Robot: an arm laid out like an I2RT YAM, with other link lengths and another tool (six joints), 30 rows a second.
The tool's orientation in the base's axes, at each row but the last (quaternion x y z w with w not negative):
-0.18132, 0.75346, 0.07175, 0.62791
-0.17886, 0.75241, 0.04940, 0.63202
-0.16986, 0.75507, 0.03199, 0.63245
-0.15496, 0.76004, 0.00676, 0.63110
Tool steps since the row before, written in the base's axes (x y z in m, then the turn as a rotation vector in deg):
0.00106, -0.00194, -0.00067, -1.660, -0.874, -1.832
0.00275, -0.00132, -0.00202, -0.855, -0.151, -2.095
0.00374, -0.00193, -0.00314, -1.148, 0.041, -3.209
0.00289, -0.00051, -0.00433, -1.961, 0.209, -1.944
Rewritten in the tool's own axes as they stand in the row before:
0.00085, -0.00210, 0.00046, 2.183, 0.015, -1.453
0.00185, -0.00183, 0.00257, 2.178, 0.461, -0.432
0.00292, -0.00240, 0.00365, 3.254, 0.914, -0.438
0.00383, -0.00039, 0.00354, 2.126, 1.038, -1.439

